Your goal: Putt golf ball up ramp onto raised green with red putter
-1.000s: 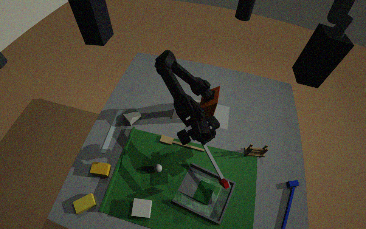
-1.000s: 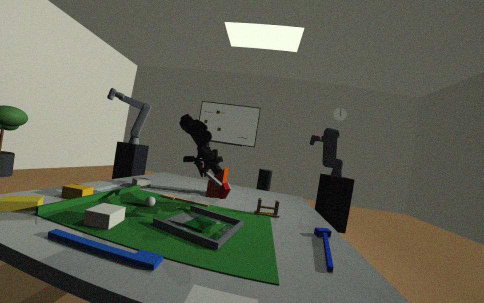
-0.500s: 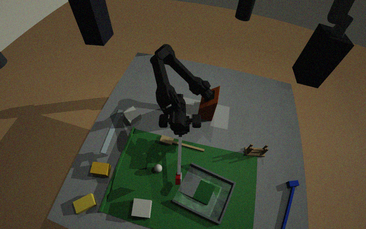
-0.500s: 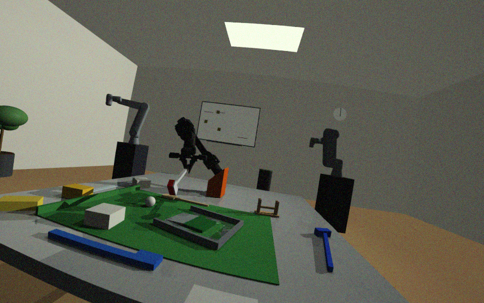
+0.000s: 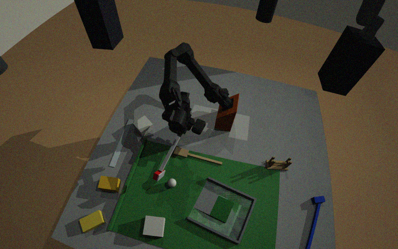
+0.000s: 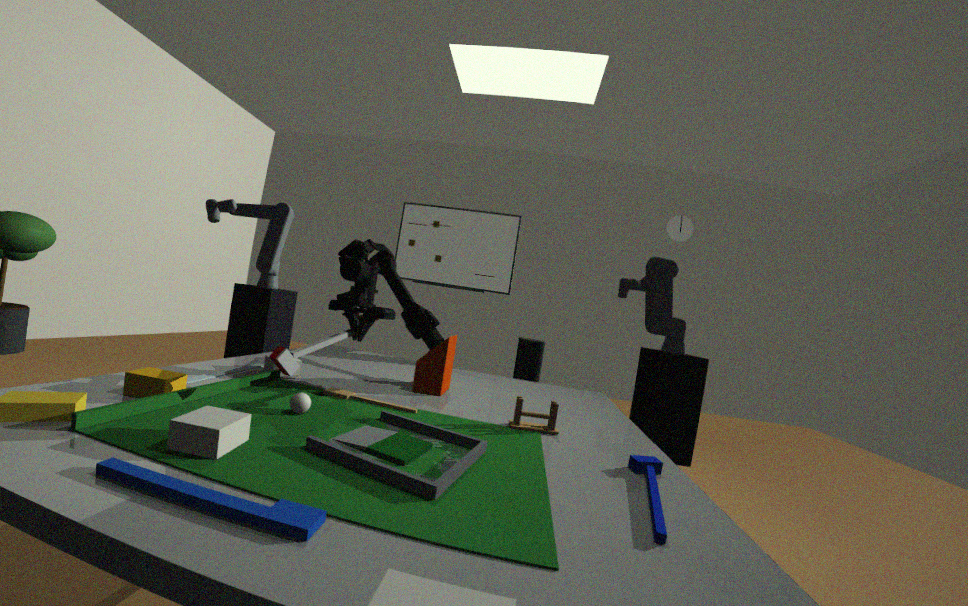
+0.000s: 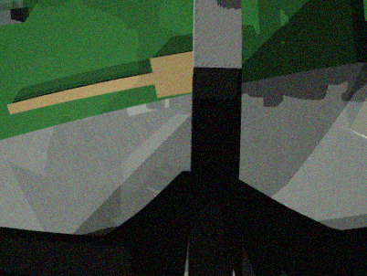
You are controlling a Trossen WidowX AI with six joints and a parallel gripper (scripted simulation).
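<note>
The wooden mallet is 140 mm below my gripper tip, 60 mm to the left of it and 50 mm ahead of it. Round my gripper tip: green mat: 270 mm ahead, 140 mm to the left, 140 mm below; white golf ball: 220 mm ahead, 120 mm below, 10 mm to the right; red putter: 120 mm ahead, 30 mm to the right.
</note>
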